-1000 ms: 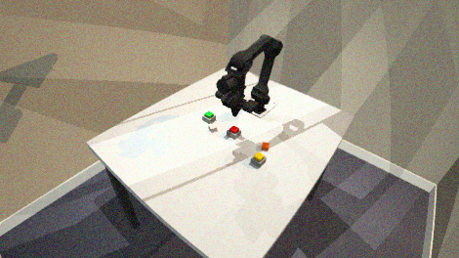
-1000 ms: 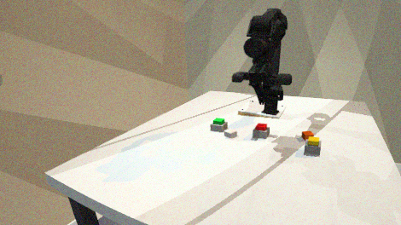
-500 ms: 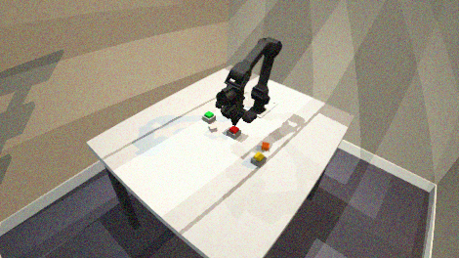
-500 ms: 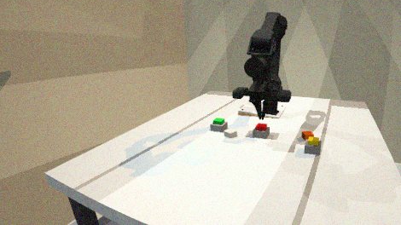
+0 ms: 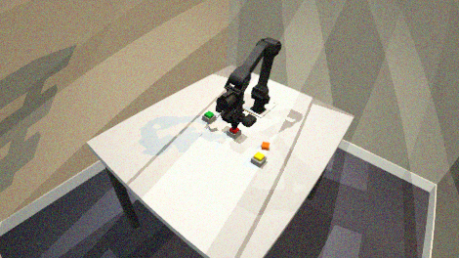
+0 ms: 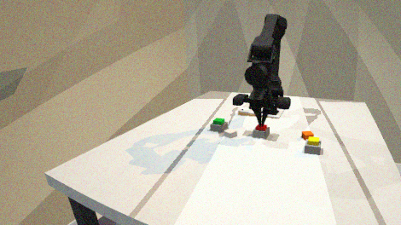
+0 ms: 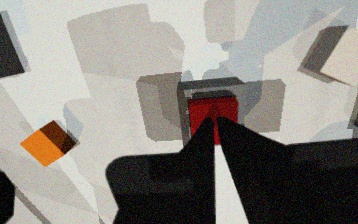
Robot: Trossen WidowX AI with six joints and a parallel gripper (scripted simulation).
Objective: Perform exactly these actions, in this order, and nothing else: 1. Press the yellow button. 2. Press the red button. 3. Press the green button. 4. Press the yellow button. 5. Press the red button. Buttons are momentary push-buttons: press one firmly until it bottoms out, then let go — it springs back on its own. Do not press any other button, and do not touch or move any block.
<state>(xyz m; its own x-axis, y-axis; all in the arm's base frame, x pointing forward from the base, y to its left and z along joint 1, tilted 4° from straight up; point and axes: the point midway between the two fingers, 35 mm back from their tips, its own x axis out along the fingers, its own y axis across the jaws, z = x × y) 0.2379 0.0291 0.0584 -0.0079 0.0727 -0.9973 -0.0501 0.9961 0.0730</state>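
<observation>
Right now my gripper tip is 10 mm above the red button. Round my gripper tip: small grey block: 100 mm to the right, 40 mm ahead, 30 mm below; small orange block: 160 mm to the left, 30 mm below, 30 mm behind; green button: 160 mm to the right.
</observation>
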